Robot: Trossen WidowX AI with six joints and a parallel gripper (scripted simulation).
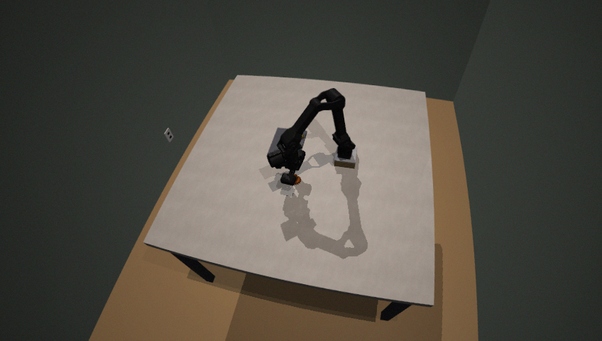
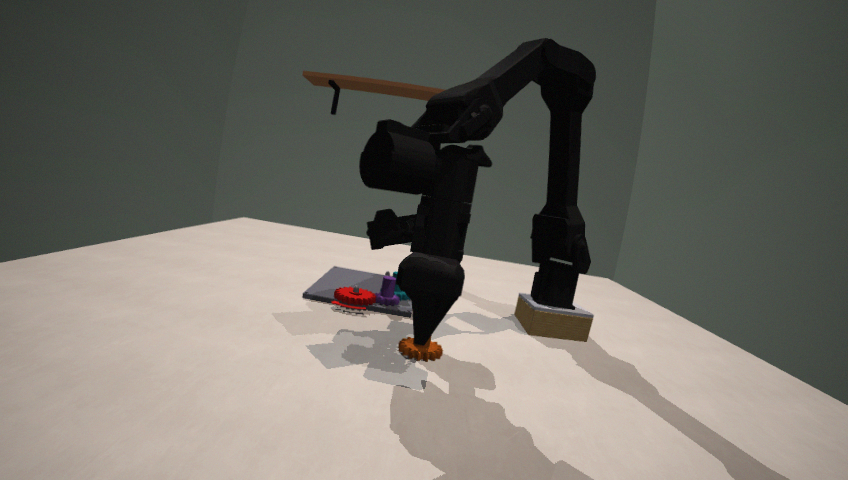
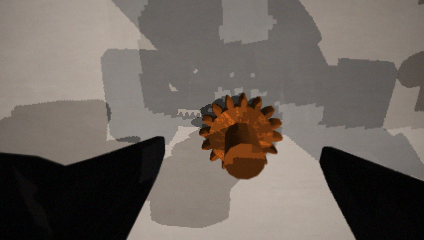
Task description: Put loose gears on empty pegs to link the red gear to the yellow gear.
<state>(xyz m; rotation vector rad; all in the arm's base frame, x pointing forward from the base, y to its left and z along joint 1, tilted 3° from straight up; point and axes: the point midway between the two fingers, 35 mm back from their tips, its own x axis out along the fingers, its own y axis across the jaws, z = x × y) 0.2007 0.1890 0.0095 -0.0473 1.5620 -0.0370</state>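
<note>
My gripper tip is now 1 cm above the orange gear. From my gripper tip the other things lie so: red gear 12 cm ahead, 13 cm to the right, 1 cm below; red arrow 12 cm ahead, 9 cm to the right, 2 cm below; purple gear 7 cm ahead, 15 cm to the right.
</note>
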